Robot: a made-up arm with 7 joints.
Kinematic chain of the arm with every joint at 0, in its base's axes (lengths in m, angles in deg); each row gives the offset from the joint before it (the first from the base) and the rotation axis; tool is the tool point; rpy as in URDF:
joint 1: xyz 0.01 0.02 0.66 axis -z
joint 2: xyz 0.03 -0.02 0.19 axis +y
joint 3: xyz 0.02 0 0.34 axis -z
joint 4: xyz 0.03 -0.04 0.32 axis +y
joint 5: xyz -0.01 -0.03 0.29 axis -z
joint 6: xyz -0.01 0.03 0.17 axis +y
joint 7: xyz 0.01 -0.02 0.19 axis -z
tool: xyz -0.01 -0.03 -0.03 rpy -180 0 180
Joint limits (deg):
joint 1: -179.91..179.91
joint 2: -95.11..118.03
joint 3: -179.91..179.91
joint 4: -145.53..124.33
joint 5: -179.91..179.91
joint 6: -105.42..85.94
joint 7: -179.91..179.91
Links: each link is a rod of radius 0.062 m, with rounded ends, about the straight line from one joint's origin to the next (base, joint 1, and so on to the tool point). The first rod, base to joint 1, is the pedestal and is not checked.
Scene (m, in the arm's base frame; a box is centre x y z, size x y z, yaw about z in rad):
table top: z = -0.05
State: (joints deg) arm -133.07 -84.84 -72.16 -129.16 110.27 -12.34 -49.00
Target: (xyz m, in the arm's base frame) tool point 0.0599 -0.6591 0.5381
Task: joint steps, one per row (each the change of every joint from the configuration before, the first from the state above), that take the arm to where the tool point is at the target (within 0.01 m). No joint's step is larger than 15 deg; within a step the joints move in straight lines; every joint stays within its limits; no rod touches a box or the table.
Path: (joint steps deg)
1: 12.66 2.32 9.08 5.48 0.46 -3.04 0.48
2: 12.67 2.33 9.08 5.47 0.46 -3.04 0.48
3: 12.66 2.32 9.08 5.48 0.45 -3.04 0.48
4: 12.67 2.33 9.08 5.48 0.46 -3.05 0.48
5: 12.66 2.32 9.09 5.48 0.46 -3.04 0.48

